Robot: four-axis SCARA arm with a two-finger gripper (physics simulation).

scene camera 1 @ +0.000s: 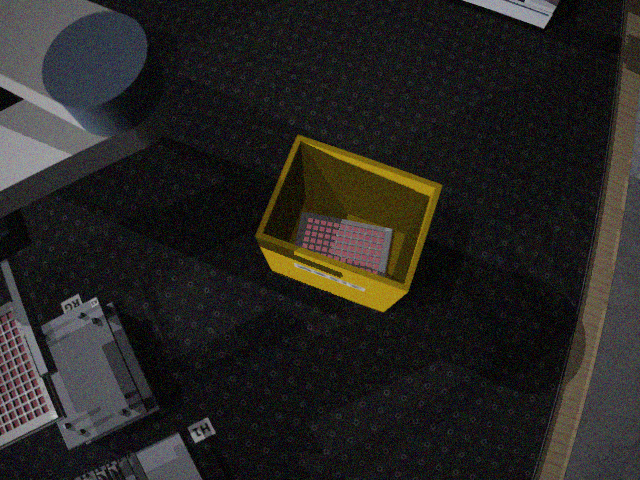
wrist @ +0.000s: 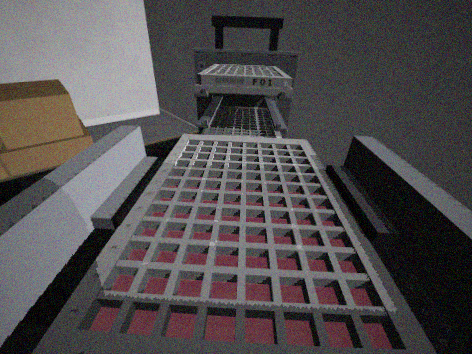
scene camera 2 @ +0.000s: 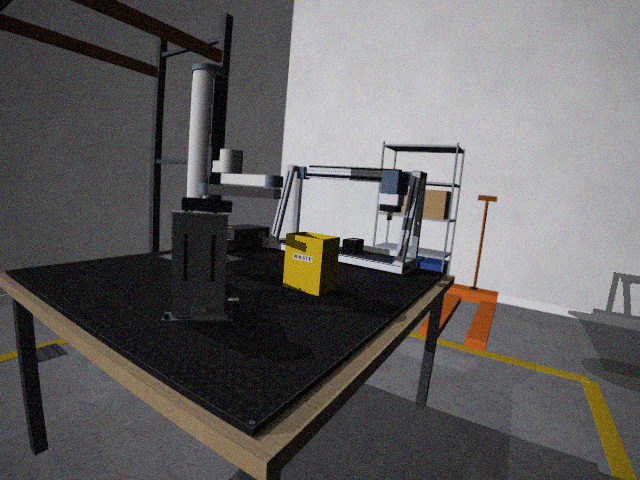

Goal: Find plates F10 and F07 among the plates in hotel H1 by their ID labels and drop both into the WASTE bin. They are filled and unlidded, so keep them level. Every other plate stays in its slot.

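Places are measured from the arm's base along level axes (x ahead, y left, z up), in centimetres.
Pixels of known places: gripper, fingertip midpoint: (scene camera 1: 4, 397) (wrist: 244, 150).
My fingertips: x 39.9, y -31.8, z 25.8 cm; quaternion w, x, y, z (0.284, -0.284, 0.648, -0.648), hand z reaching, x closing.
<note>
Behind a point stands the place of what it marks.
My gripper (wrist: 244, 150) @(y -31.8, x 39.9, z 25.8 cm) is shut on a plate (wrist: 230, 232) @(y -28.6, x 37.0, z 24.6 cm) (scene camera 1: 18, 374) @(y -29.4, x 39.9, z 24.8 cm) with pink-filled wells. The plate looks level and has no lid; its ID label is hidden. Beyond it in the wrist view, hotel H1 (wrist: 295, 62) @(y -52.1, x 52.2, z 28.4 cm) (scene camera 2: 199, 258) @(y -49.2, x 59.1, z 17.7 cm) holds plate F01 (wrist: 245, 81) @(y -38.7, x 47.5, z 27.5 cm) near its top. Another plate (wrist: 242, 119) @(y -42.9, x 52.2, z 22.2 cm) shows below an open slot, its label hidden behind the held plate. In scene camera 1, part of the hotel H1 (scene camera 1: 168, 457) @(y -36.9, x 51.9, z 2.1 cm) shows at the bottom. The yellow WASTE bin (scene camera 1: 330, 291) @(y -8.5, x 64.8, z 3.2 cm) (scene camera 2: 302, 271) @(y -8.5, x 64.9, z 8.7 cm) stands upright with a pink-filled plate (scene camera 1: 356, 242) @(y -1.1, x 66.0, z 3.2 cm) inside.
A grey nest (scene camera 1: 87, 366) @(y -28.9, x 38.9, z 7.3 cm) beside the RG label (scene camera 1: 71, 304) @(y -22.7, x 30.4, z 1.3 cm) lies right of the held plate in scene camera 1. The arm's column (scene camera 2: 200, 134) @(y -6.4, x 3.9, z 58.4 cm) rises behind the hotel. A white gantry frame (scene camera 2: 356, 173) @(y 62.3, x 48.7, z 48.7 cm) stands beyond the bin. The table's wooden edge (scene camera 1: 594, 310) @(y 1.5, x 103.0, z 0.0 cm) is at the right.
</note>
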